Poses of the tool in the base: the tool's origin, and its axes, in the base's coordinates. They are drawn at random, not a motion.
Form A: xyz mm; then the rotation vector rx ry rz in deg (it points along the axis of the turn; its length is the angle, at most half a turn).
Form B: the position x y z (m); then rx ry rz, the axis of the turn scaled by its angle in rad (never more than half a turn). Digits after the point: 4 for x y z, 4 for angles.
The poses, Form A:
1: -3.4 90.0 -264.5 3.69 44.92 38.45
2: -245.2 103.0 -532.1 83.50 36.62 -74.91
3: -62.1 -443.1 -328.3 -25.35 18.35 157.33
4: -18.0 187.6 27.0 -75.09 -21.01 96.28
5: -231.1 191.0 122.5 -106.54 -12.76 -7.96
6: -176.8 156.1 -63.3 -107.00 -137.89 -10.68
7: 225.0 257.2 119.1 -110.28 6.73 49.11
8: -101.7 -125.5 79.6 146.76 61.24 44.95
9: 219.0 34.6 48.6 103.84 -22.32 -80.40
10: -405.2 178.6 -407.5 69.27 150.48 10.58
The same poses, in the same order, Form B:
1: -0.0034 0.0900 -0.2645 0.0644 0.7840 0.6711
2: -0.2452 0.1030 -0.5321 1.4573 0.6391 -1.3074
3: -0.0621 -0.4431 -0.3283 -0.4424 0.3203 2.7459
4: -0.0180 0.1876 0.0270 -1.3106 -0.3667 1.6804
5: -0.2311 0.1910 0.1225 -1.8595 -0.2227 -0.1389
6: -0.1768 0.1561 -0.0633 -1.8675 -2.4066 -0.1864
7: 0.2250 0.2572 0.1191 -1.9247 0.1175 0.8571
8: -0.1017 -0.1255 0.0796 2.5614 1.0688 0.7845
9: 0.2190 0.0346 0.0486 1.8123 -0.3896 -1.4032
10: -0.4052 0.1786 -0.4075 1.2090 2.6264 0.1847
